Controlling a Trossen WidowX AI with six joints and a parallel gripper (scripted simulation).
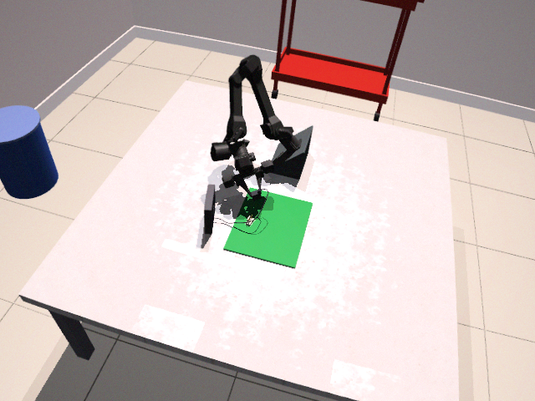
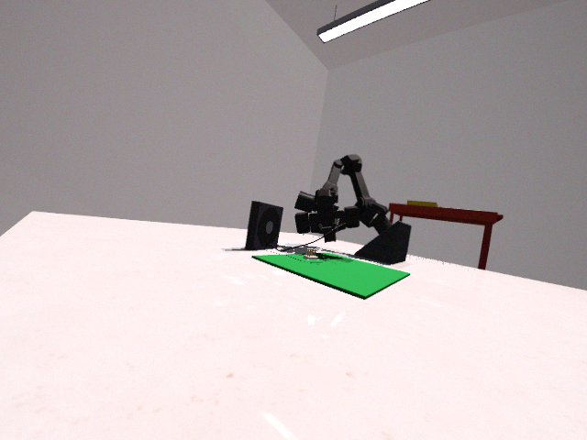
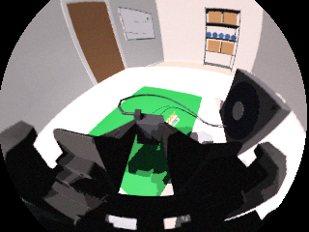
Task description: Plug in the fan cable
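My gripper tip is 7 cm short of the four-pin header and 7 cm above it. Also, from my gripper tip: black fan 9 cm ahead, 13 cm to the right, 1 cm below; then fan plug 1 cm behind, 1 cm below; then green board 6 cm ahead, 7 cm to the left, 9 cm below.
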